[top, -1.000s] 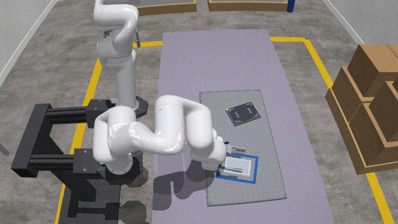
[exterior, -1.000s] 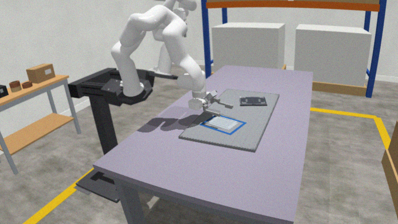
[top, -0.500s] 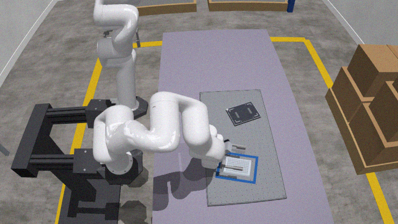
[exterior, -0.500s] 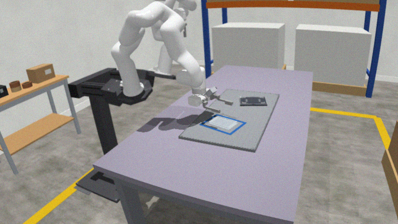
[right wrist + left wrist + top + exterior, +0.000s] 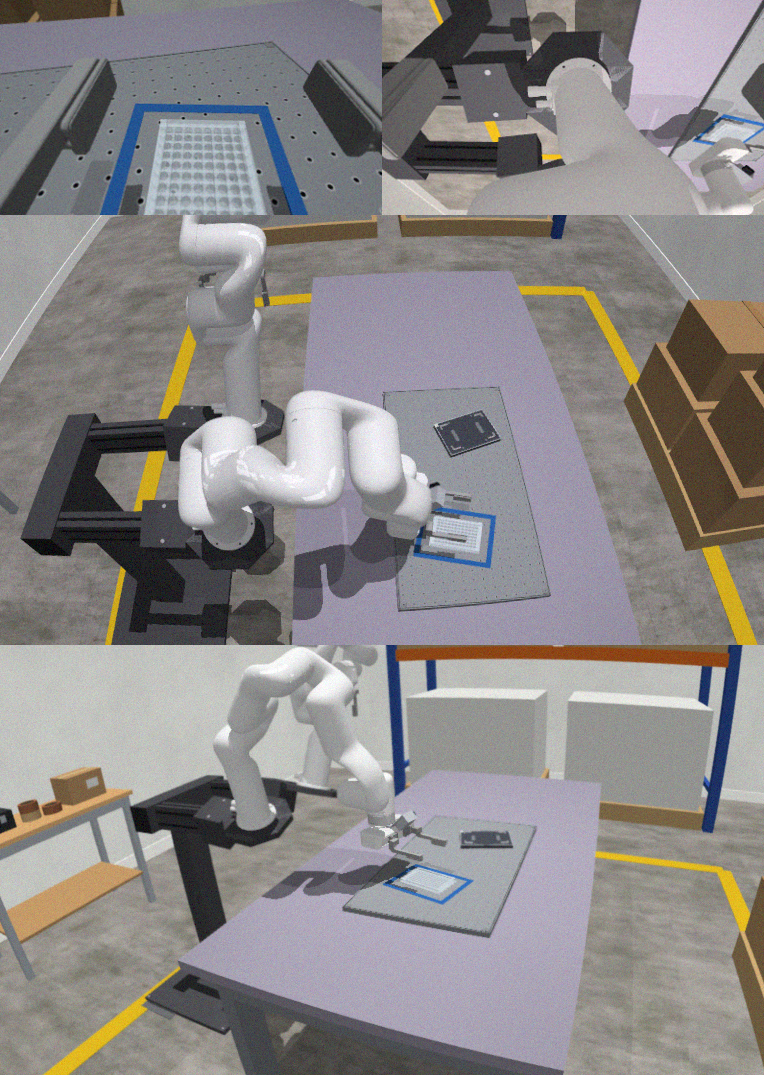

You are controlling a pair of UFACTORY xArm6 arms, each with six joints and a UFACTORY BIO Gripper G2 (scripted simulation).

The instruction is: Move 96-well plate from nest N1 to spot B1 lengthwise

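Right now my right hand is 90 mm above the clear 96-well plate. The rest, counted from my right hand: dark plate nest N1: 80 mm ahead, 330 mm to the left, 90 mm below.
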